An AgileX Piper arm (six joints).
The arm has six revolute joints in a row. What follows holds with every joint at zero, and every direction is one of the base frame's.
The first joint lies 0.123 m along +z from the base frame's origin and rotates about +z.
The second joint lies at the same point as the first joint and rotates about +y.
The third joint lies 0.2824 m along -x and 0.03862 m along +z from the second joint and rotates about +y.
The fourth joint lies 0.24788 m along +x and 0.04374 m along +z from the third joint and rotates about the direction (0.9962, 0, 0.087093).
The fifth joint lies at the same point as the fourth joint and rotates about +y.
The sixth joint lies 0.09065 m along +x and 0.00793 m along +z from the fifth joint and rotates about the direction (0.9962, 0, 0.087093).
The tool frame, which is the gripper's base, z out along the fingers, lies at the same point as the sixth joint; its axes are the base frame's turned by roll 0, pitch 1.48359 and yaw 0 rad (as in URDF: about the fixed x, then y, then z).
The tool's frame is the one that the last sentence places.
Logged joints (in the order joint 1, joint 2, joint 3, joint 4, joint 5, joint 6), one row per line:
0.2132, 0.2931, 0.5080, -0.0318, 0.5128, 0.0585
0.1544, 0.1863, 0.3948, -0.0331, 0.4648, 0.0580
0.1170, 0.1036, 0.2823, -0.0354, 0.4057, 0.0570
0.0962, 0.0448, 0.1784, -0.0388, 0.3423, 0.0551
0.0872, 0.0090, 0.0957, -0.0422, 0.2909, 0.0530
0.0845, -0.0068, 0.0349, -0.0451, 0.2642, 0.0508
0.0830, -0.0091, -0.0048, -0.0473, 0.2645, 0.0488
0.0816, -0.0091, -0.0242, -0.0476, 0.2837, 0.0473
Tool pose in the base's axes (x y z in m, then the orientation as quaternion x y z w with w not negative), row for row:
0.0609, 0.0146, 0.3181, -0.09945, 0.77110, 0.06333, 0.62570
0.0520, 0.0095, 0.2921, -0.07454, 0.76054, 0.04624, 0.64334
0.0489, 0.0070, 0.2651, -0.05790, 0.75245, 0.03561, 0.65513
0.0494, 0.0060, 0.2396, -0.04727, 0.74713, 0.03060, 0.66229
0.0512, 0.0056, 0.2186, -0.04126, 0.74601, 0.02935, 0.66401
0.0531, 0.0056, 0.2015, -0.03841, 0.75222, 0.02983, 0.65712
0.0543, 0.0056, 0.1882, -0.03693, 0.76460, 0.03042, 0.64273
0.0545, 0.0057, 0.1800, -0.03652, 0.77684, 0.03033, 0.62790
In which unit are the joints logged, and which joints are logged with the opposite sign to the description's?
The joints are logged in radians. Opposite sign: joint 3, joint 4, joint 6.
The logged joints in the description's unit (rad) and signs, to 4 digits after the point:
0.2132, 0.2931, -0.5080, 0.0318, 0.5128, -0.0585
0.1544, 0.1863, -0.3948, 0.0331, 0.4648, -0.0580
0.1170, 0.1036, -0.2823, 0.0354, 0.4057, -0.0570
0.0962, 0.0448, -0.1784, 0.0388, 0.3423, -0.0551
0.0872, 0.0090, -0.0957, 0.0422, 0.2909, -0.0530
0.0845, -0.0068, -0.0349, 0.0451, 0.2642, -0.0508
0.0830, -0.0091, 0.0048, 0.0473, 0.2645, -0.0488
0.0816, -0.0091, 0.0242, 0.0476, 0.2837, -0.0473

